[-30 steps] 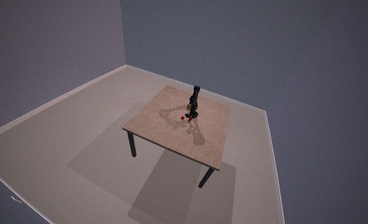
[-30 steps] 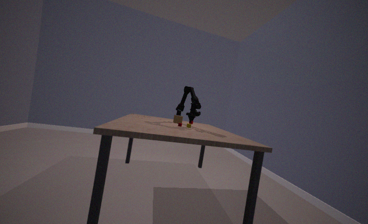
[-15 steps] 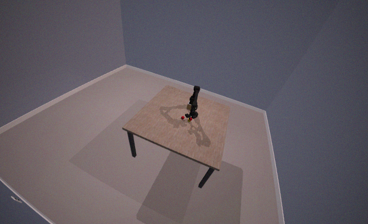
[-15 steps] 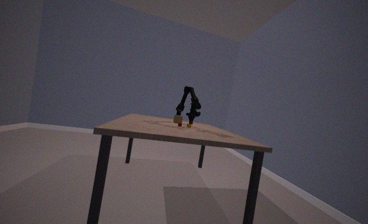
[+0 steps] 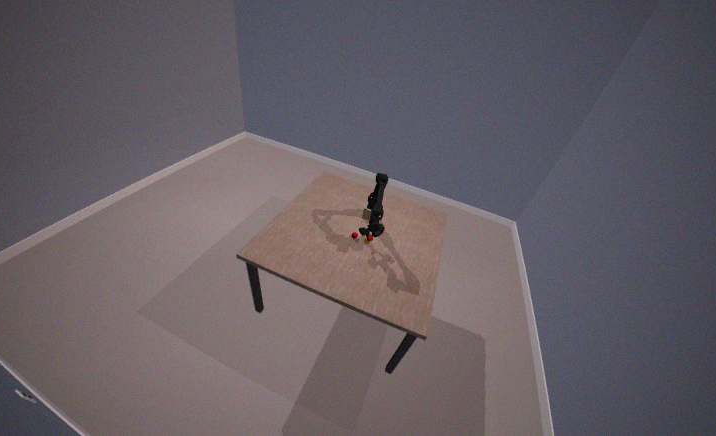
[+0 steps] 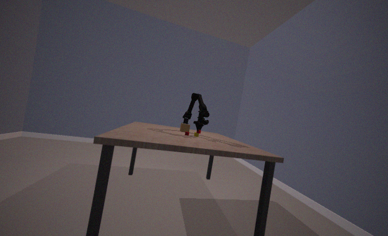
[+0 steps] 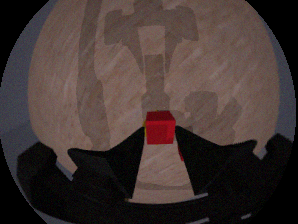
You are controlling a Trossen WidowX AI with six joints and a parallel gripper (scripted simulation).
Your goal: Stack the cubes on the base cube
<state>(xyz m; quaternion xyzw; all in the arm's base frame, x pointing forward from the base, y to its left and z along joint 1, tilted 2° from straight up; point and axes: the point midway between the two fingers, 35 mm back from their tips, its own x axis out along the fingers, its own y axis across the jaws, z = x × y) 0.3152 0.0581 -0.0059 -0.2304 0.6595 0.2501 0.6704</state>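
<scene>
My gripper tip is now 40 mm above the yellow cube, 20 mm past it and 10 mm to the left of it. Round my gripper tip: red cube 120 mm to the right, 40 mm below, 30 mm behind.
</scene>
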